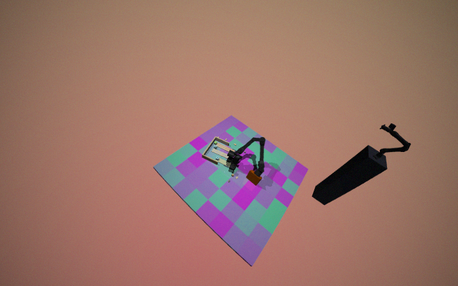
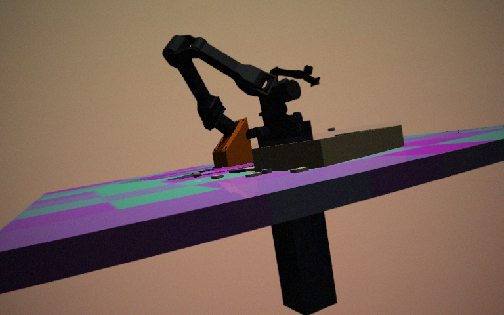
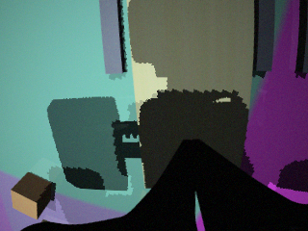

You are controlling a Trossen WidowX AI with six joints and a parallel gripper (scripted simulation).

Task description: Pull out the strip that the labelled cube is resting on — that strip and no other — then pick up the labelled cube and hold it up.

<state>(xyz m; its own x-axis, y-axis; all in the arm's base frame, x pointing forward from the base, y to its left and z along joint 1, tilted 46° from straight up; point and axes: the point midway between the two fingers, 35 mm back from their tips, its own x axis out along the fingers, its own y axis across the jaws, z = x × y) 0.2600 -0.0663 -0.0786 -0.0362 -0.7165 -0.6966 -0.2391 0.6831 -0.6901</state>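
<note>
Right now my gripper tip is 90 mm short of the beige strip and 20 mm to the right of it.
</note>
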